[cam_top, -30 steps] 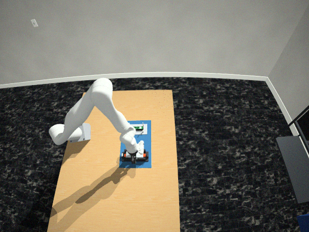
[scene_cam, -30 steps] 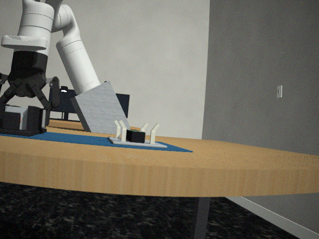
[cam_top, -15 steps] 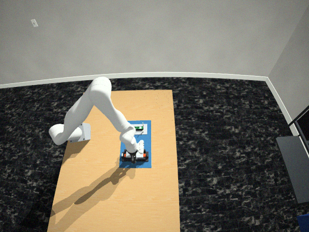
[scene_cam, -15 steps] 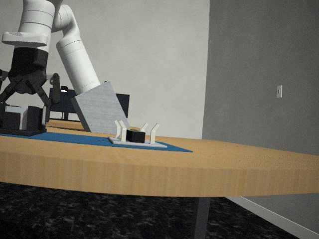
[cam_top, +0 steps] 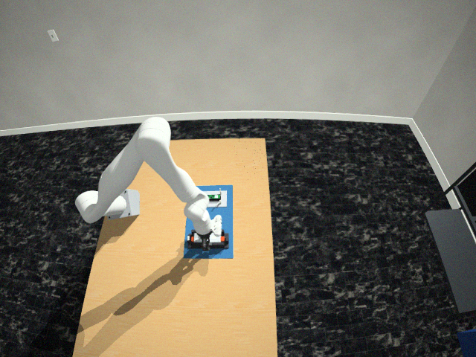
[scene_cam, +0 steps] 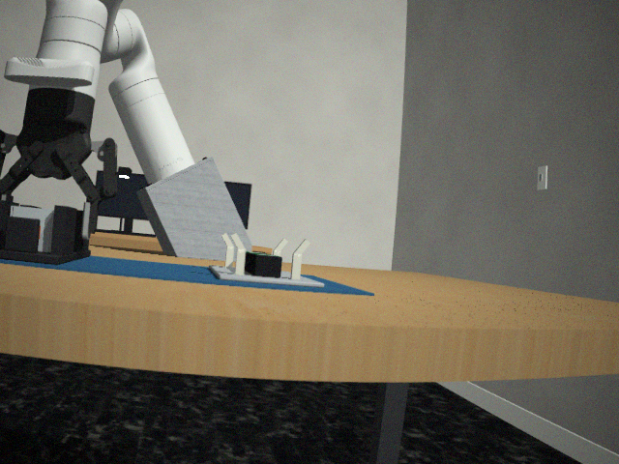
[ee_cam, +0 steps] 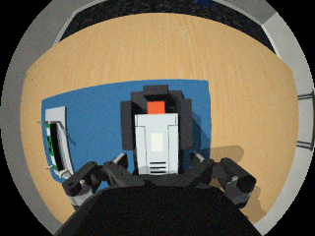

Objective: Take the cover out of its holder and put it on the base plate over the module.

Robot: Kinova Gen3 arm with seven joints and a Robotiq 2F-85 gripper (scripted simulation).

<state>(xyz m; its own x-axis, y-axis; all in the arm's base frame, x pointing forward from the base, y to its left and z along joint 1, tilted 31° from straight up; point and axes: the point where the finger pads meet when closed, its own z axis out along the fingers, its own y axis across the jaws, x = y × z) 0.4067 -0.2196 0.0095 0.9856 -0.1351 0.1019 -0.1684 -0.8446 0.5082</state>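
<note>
Right now the cover is right at my hand.
</note>
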